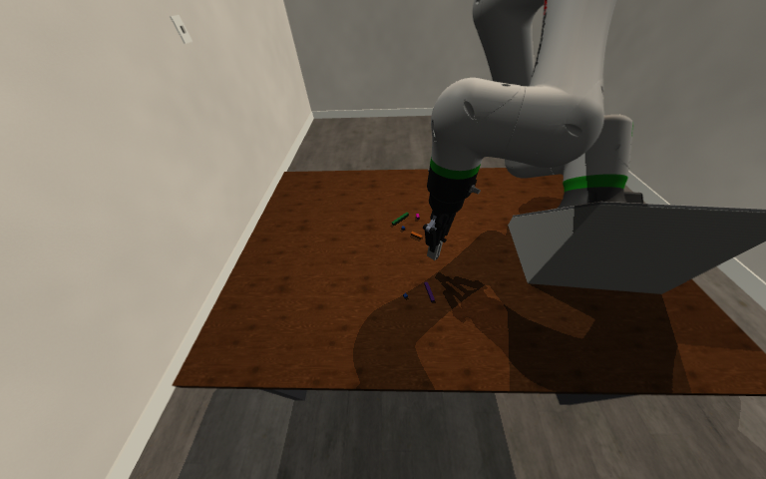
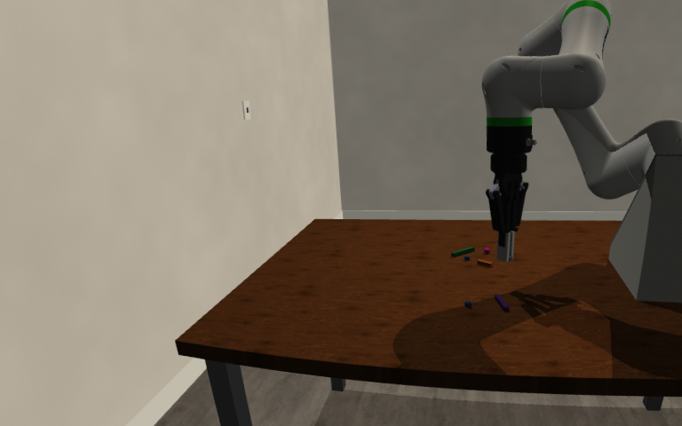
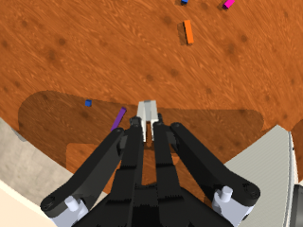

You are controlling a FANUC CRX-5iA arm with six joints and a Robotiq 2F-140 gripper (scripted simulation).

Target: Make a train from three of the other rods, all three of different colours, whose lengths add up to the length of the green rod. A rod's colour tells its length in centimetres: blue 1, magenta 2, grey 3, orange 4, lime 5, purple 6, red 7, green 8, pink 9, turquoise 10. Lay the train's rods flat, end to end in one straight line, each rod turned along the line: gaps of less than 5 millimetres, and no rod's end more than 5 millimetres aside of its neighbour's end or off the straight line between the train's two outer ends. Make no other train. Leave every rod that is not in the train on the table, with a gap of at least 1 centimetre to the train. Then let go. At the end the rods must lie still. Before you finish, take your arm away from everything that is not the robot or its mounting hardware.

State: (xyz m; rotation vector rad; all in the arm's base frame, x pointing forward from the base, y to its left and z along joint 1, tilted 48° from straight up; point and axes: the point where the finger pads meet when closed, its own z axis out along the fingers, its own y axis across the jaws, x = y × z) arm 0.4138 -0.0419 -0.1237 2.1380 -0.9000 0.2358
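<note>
Now: hand 80 mm short of the green rod, 220 mm to the left of it and 100 mm above it. The rest, counted from my hand: orange rod: 30 mm ahead, 140 mm to the right, 100 mm below; grey rod: 30 mm below; purple rod: 10 mm ahead, 80 mm to the left, 100 mm below.
</note>
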